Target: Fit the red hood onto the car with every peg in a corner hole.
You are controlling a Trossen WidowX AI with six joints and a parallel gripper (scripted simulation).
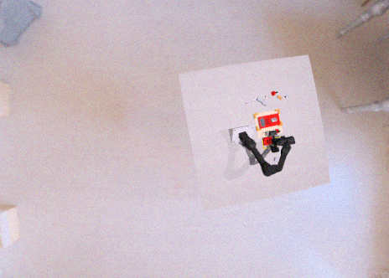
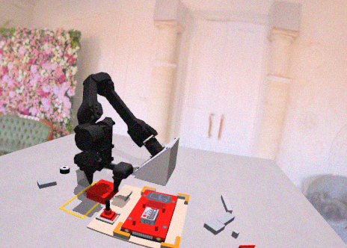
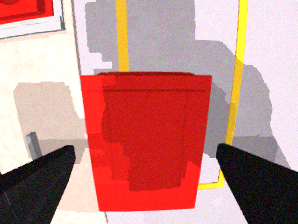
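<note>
My gripper tip is now 10 mm above the red hood. The rest, counted from my gripper tip: grey engine block: 180 mm to the left, 90 mm ahead.
</note>
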